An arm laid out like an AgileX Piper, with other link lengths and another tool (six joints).
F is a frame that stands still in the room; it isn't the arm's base.
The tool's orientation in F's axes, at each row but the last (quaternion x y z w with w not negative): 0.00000 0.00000 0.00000 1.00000; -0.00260 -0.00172 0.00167 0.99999; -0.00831 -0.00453 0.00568 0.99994; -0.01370 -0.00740 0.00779 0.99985; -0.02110 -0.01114 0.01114 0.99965; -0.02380 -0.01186 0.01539 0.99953; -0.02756 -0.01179 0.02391 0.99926; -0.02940 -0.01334 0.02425 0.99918; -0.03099 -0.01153 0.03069 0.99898; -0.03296 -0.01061 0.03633 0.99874; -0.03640 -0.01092 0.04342 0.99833; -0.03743 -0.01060 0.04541 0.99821
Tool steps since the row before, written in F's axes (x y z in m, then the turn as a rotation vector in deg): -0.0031 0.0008 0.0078 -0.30 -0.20 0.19; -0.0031 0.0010 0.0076 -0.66 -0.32 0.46; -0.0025 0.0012 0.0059 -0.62 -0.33 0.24; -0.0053 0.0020 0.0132 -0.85 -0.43 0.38; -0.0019 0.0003 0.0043 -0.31 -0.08 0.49; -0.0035 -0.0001 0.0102 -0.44 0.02 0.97; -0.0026 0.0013 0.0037 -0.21 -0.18 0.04; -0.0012 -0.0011 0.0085 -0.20 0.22 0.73; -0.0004 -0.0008 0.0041 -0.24 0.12 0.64; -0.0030 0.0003 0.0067 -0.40 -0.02 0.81; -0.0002 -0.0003 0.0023 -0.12 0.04 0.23; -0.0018 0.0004 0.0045 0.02 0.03 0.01
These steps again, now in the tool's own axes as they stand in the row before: -0.0031 0.0008 0.0078 -0.30 -0.20 0.19; -0.0031 0.0010 0.0076 -0.66 -0.32 0.46; -0.0024 0.0011 0.0059 -0.62 -0.33 0.24; -0.0051 0.0017 0.0133 -0.85 -0.43 0.38; -0.0018 0.0002 0.0044 -0.30 -0.09 0.49; -0.0033 -0.0005 0.0103 -0.42 -0.01 0.98; -0.0025 0.0012 0.0038 -0.22 -0.17 0.04; -0.0010 -0.0015 0.0085 -0.17 0.19 0.75; -0.0004 -0.0010 0.0041 -0.22 0.09 0.65; -0.0028 0.0001 0.0068 -0.39 -0.05 0.82; -0.0002 -0.0005 0.0023 -0.11 0.03 0.24; -0.0017 0.0002 0.0046 0.02 0.03 0.01
